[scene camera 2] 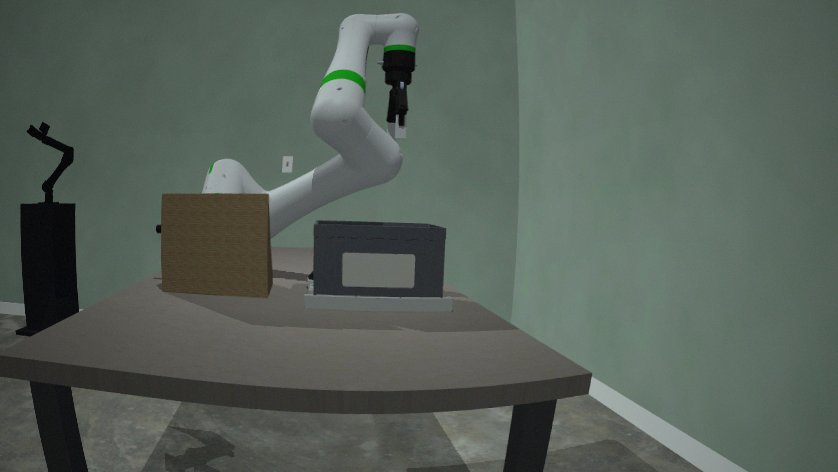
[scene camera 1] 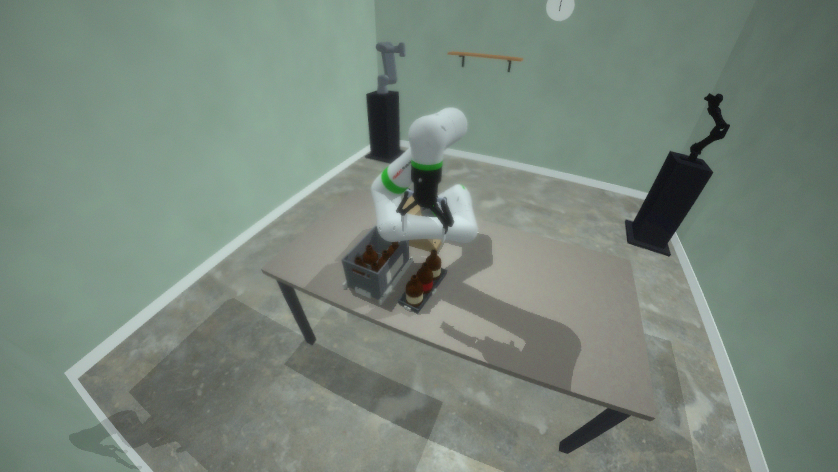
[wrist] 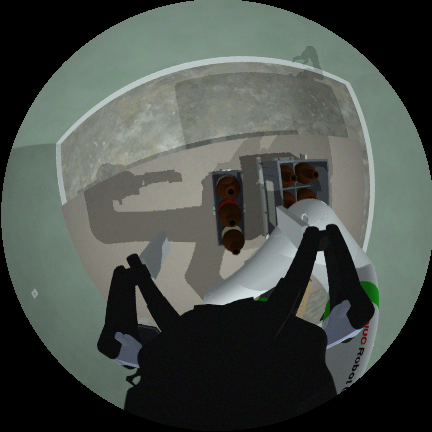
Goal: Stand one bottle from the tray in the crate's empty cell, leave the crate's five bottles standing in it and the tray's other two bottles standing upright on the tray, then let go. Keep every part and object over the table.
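The grey crate stands on the table. Brown bottles show inside; the arm covers part of the crate in the wrist view, and the empty cell cannot be made out. The dark tray lies beside the crate with three upright bottles: a cream-labelled one at the front, a red-labelled one in the middle, and another cream-labelled one at the back. My gripper is open and empty, high above the table.
A wooden block stands behind the crate and tray, by the arm's base. A light rail runs along the crate's foot. The arm's white link passes low behind the gripper. The table's front edge runs near the tray.
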